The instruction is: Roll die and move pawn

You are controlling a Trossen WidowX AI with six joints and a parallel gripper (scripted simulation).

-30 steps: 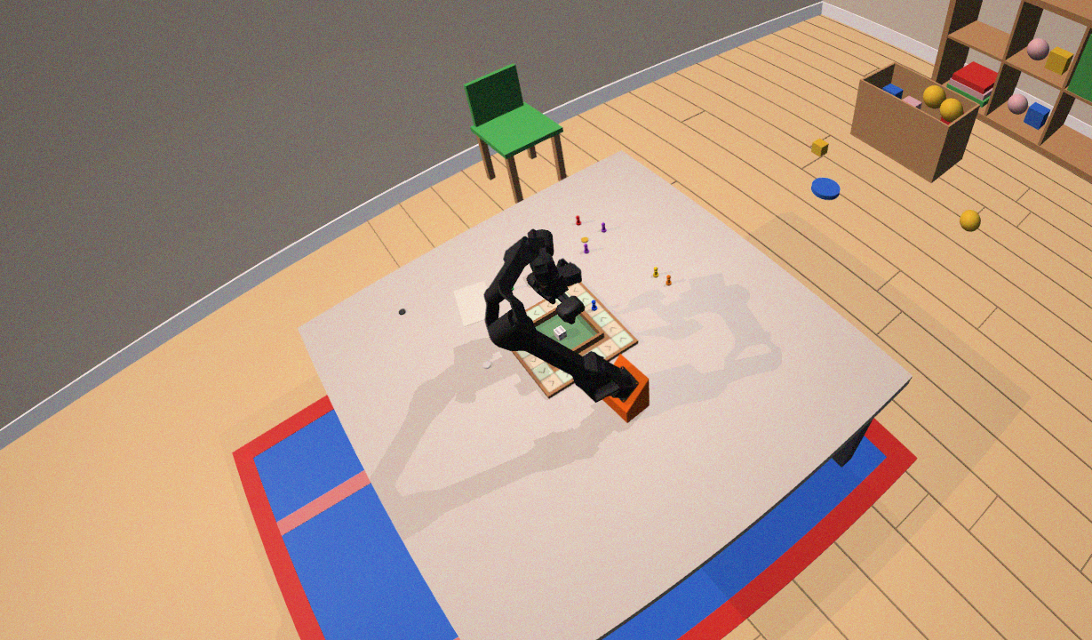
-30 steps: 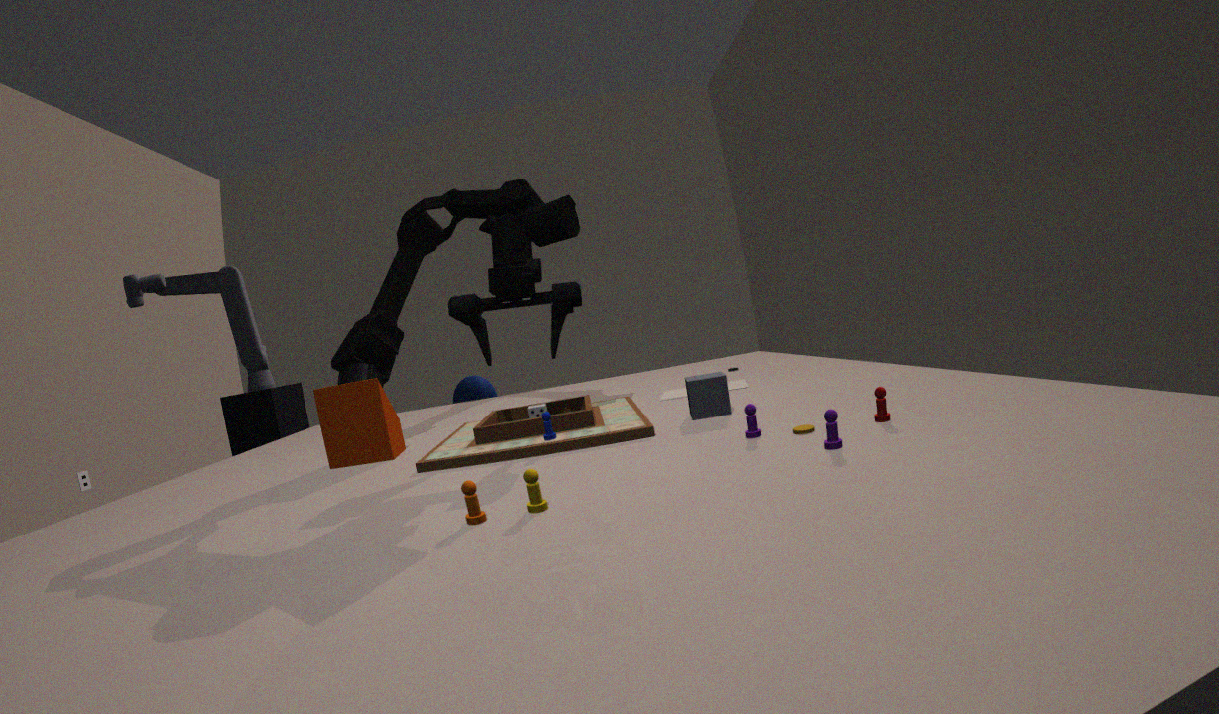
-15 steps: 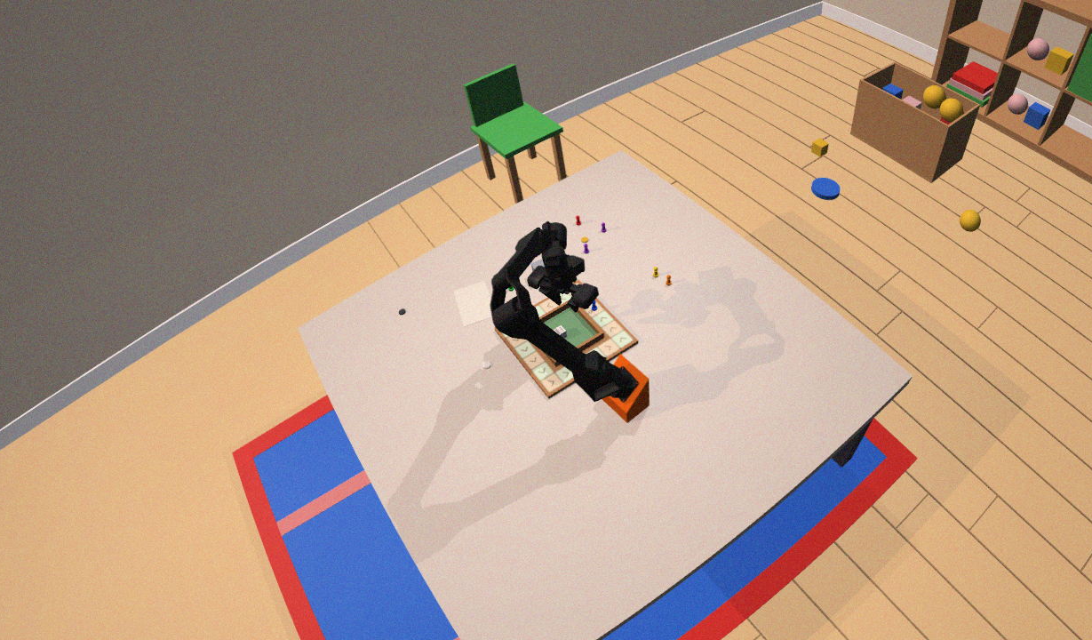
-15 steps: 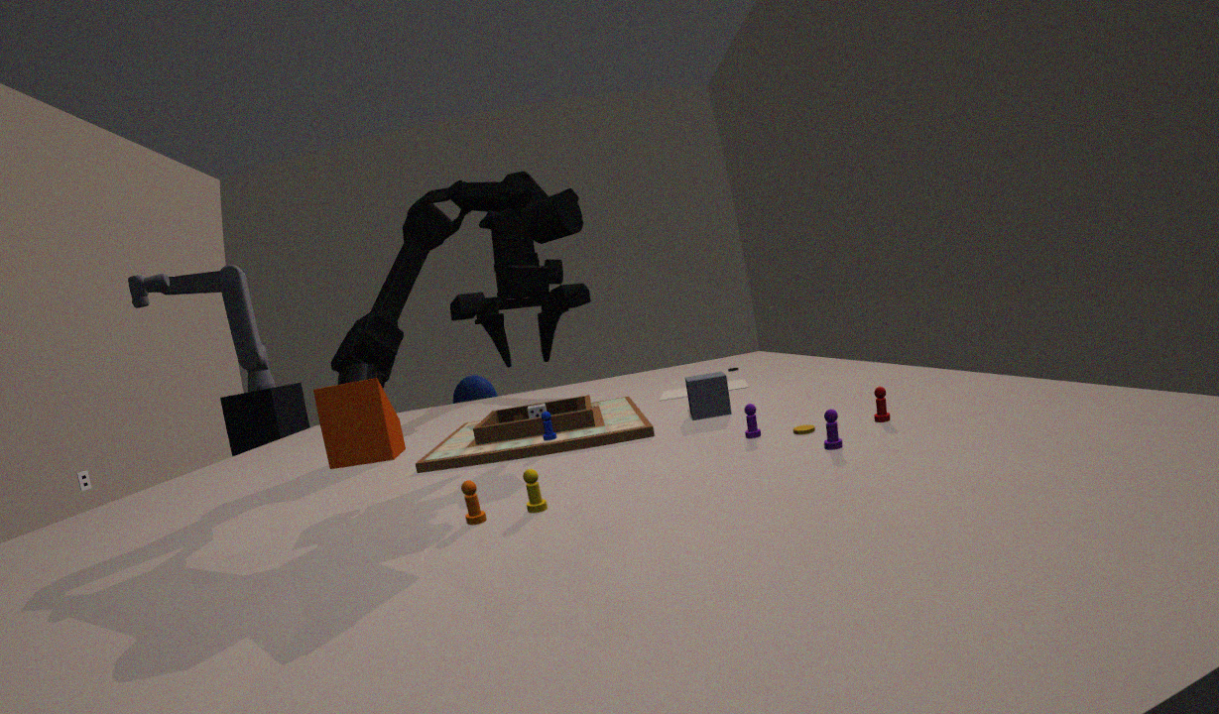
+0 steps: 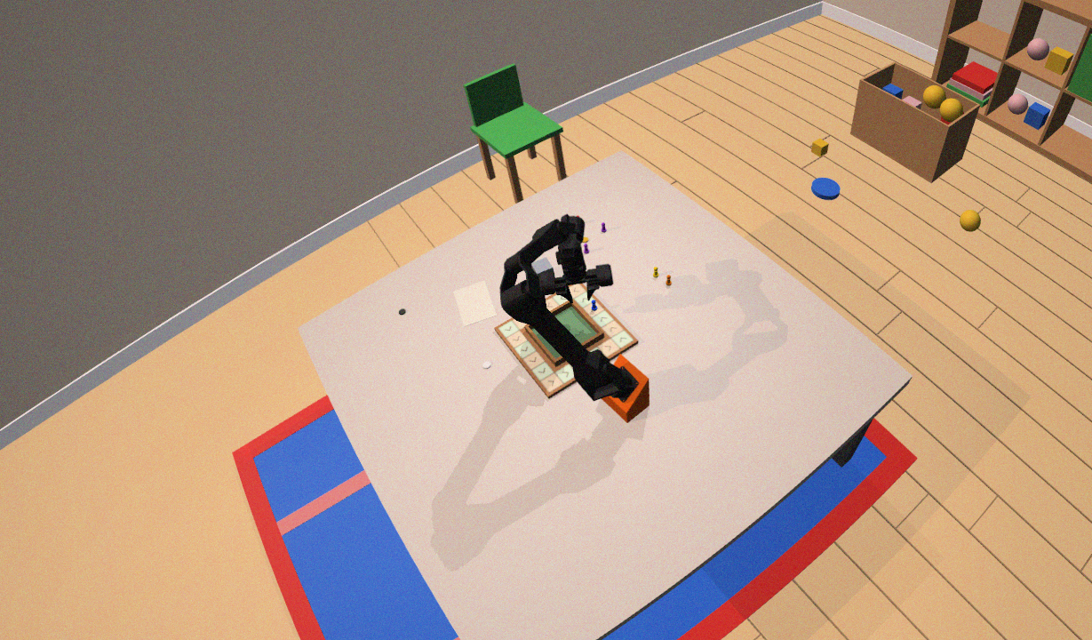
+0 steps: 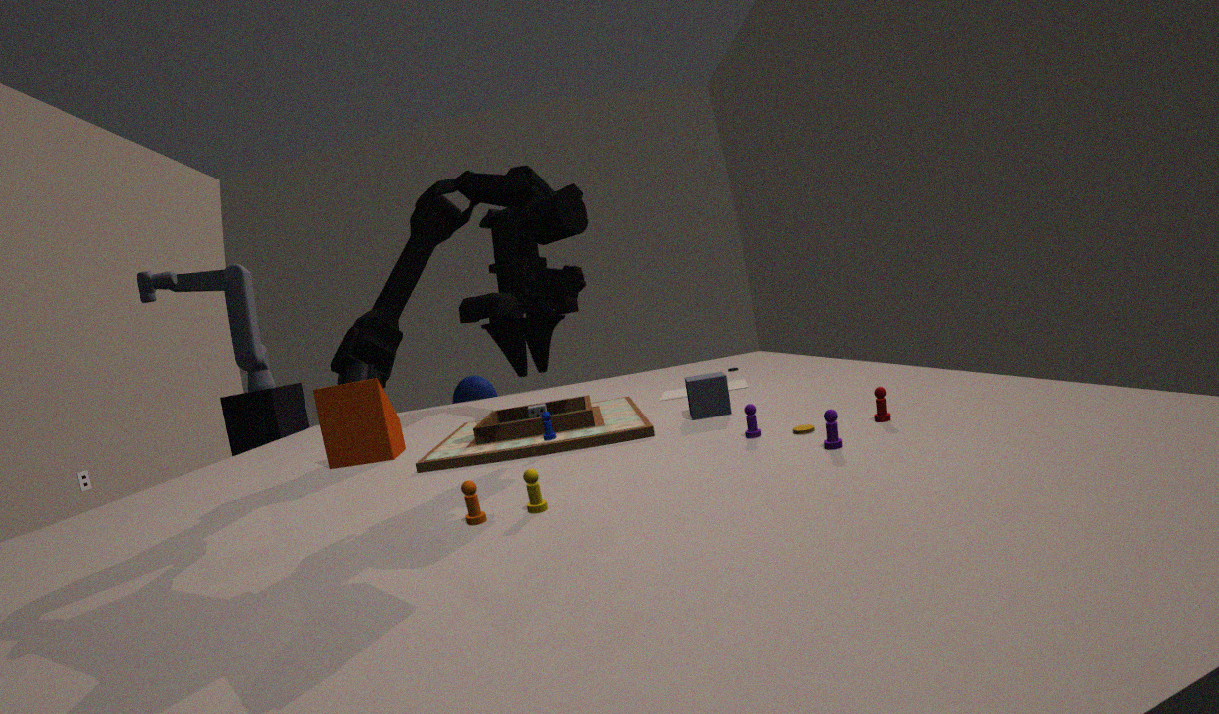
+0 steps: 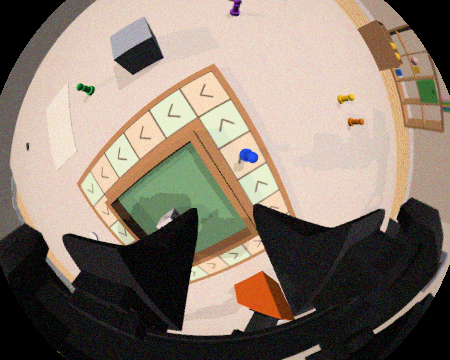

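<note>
Right now the blue pawn is 10 mm ahead of my gripper tip, 50 mm to the right of it and 60 mm below it. Round my gripper tip: yellow pawn 260 mm to the right, 70 mm below; green dice tray 10 mm behind, 70 mm to the left, 80 mm below; white die 10 mm behind, 80 mm to the left, 60 mm below.
</note>
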